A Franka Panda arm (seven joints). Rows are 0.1 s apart.
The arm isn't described. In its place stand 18 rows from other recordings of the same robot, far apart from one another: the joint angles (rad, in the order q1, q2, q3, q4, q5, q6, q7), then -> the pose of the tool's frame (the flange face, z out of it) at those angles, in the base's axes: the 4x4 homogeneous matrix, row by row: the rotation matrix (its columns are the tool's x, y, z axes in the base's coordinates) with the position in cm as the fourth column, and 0 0 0 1 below.
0.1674 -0.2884 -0.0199 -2.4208 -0.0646 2.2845 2.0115 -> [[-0.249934, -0.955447, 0.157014, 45.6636], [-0.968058, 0.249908, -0.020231, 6.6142], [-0.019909, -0.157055, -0.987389, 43.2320], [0, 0, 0, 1]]
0.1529 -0.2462 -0.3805 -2.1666 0.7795 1.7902 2.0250 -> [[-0.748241, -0.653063, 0.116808, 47.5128], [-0.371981, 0.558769, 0.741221, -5.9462], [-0.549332, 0.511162, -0.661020, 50.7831], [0, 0, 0, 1]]
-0.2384 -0.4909 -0.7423 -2.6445 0.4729 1.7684 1.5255 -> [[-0.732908, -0.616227, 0.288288, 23.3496], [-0.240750, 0.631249, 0.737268, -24.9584], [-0.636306, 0.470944, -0.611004, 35.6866], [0, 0, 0, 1]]
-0.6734 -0.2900 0.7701 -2.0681 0.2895 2.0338 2.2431 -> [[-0.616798, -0.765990, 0.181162, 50.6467], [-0.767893, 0.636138, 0.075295, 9.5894], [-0.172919, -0.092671, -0.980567, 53.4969], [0, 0, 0, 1]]
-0.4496 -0.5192 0.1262 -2.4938 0.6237 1.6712 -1.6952 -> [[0.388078, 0.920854, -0.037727, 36.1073], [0.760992, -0.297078, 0.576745, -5.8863], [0.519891, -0.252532, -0.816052, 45.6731], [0, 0, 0, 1]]
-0.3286 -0.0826 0.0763 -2.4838 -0.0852 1.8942 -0.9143 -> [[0.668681, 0.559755, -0.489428, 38.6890], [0.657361, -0.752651, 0.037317, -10.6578], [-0.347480, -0.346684, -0.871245, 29.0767], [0, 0, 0, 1]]
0.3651 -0.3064 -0.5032 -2.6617 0.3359 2.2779 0.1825 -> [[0.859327, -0.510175, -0.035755, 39.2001], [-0.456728, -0.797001, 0.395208, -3.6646], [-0.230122, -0.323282, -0.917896, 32.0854], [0, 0, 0, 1]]
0.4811 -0.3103 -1.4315 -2.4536 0.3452 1.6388 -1.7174 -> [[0.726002, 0.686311, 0.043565, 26.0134], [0.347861, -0.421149, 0.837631, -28.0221], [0.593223, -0.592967, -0.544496, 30.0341], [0, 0, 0, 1]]
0.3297 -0.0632 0.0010 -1.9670 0.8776 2.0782 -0.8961 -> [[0.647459, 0.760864, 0.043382, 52.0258], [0.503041, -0.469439, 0.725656, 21.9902], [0.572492, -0.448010, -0.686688, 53.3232], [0, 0, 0, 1]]
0.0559 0.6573 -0.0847 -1.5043 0.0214 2.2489 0.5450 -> [[0.839562, -0.535987, 0.088622, 72.0256], [-0.535069, -0.844048, -0.035830, -0.9713], [0.094005, -0.017337, -0.995421, 28.9733], [0, 0, 0, 1]]
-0.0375 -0.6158 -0.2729 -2.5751 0.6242 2.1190 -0.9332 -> [[0.827875, 0.430325, 0.359783, 36.9124], [0.184833, -0.814890, 0.549355, -9.5405], [0.529584, -0.388297, -0.754166, 48.1431], [0, 0, 0, 1]]
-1.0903 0.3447 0.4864 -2.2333 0.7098 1.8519 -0.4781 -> [[0.864039, -0.499378, 0.063709, 42.5145], [-0.314311, -0.436266, 0.843137, -22.2898], [-0.393250, -0.748528, -0.533911, 22.0924], [0, 0, 0, 1]]
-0.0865 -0.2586 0.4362 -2.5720 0.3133 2.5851 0.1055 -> [[0.973209, 0.016537, 0.229325, 42.6644], [-0.016871, -0.989585, 0.142957, 14.7766], [0.229301, -0.142996, -0.962795, 37.0479], [0, 0, 0, 1]]
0.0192 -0.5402 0.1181 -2.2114 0.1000 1.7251 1.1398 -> [[0.514713, -0.856109, 0.046336, 38.7220], [-0.857248, -0.513009, 0.044139, 7.1700], [-0.014017, -0.062440, -0.997950, 58.6149], [0, 0, 0, 1]]
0.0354 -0.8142 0.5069 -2.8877 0.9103 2.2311 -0.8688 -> [[0.699340, 0.706369, 0.109392, 27.5094], [0.620953, -0.676176, 0.396489, 16.4237], [0.354036, -0.209353, -0.911499, 38.2050], [0, 0, 0, 1]]
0.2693 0.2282 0.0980 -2.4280 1.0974 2.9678 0.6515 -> [[0.254807, -0.918297, 0.302992, 47.6568], [-0.939625, -0.161111, 0.301906, 11.9508], [-0.228424, -0.361627, -0.903908, 22.8015], [0, 0, 0, 1]]
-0.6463 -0.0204 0.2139 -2.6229 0.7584 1.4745 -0.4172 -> [[0.738680, -0.592403, -0.321575, 31.6265], [0.046395, -0.431259, 0.901035, -5.9274], [-0.672458, -0.680496, -0.291078, 25.3759], [0, 0, 0, 1]]
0.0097 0.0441 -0.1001 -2.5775 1.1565 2.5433 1.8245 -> [[-0.926035, -0.274282, 0.259284, 42.8849], [-0.118365, 0.863343, 0.490539, -5.0704], [-0.358397, 0.423566, -0.831952, 23.5699], [0, 0, 0, 1]]
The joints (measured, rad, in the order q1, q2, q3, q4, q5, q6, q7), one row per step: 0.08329, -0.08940, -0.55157, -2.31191, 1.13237, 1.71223, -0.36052; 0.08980, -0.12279, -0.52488, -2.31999, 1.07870, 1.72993, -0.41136; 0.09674, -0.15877, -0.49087, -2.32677, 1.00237, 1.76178, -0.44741; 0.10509, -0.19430, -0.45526, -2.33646, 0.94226, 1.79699, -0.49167; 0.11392, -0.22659, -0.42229, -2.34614, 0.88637, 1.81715, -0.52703; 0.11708, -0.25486, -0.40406, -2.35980, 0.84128, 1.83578, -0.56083; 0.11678, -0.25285, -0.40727, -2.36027, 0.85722, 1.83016, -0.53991; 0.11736, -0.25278, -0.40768, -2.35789, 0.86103, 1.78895, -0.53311; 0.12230, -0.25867, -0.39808, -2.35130, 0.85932, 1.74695, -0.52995; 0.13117, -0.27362, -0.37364, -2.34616, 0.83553, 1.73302, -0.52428; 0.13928, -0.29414, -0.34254, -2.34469, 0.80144, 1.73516, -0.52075
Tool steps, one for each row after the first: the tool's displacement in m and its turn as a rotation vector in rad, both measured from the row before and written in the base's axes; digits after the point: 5 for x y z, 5 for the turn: -0.00204, 0.01317, 0.00778, -0.06048, -0.05653, 0.07317; -0.00191, 0.01387, 0.00817, -0.08481, -0.04648, 0.07869; -0.00142, 0.01505, 0.00838, -0.07580, -0.06001, 0.07504; -0.00266, 0.01561, 0.00756, -0.06215, -0.04831, 0.07759; -0.00461, 0.00708, 0.00445, -0.04851, -0.04221, 0.05300; 0.00010, -0.00028, -0.00034, 0.01918, 0.01878, -0.02041; -0.00264, 0.00457, 0.00083, 0.02569, 0.02127, 0.02301; -0.00196, 0.01023, 0.00528, 0.01784, 0.00967, 0.04241; -0.00129, 0.01455, 0.00765, -0.01869, -0.00535, 0.05055; -0.00205, 0.01518, 0.00804, -0.03673, -0.01662, 0.05072
